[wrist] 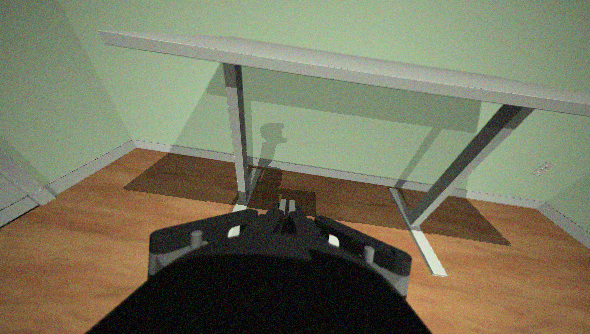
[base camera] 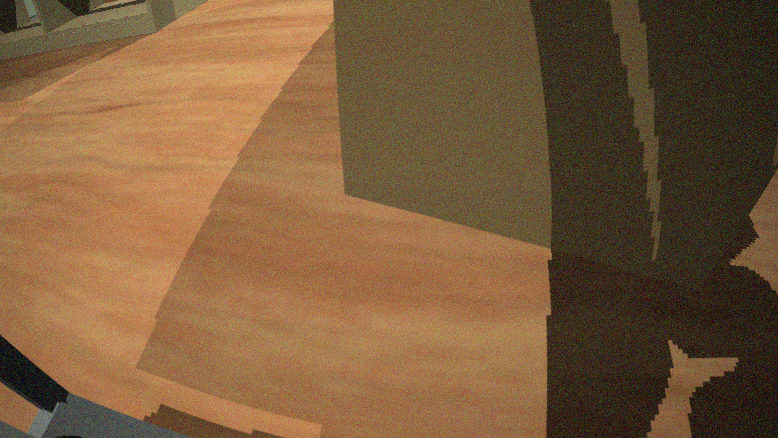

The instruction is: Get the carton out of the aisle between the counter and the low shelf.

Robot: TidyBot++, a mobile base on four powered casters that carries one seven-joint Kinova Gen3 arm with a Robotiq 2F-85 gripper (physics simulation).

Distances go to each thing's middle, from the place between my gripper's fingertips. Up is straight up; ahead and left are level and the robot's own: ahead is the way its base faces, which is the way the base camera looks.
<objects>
Right now my hand is 78 cm short of the tan carton [base camera: 636, 141], 19 cm to the left of it and 65 cm above it.
</objects>
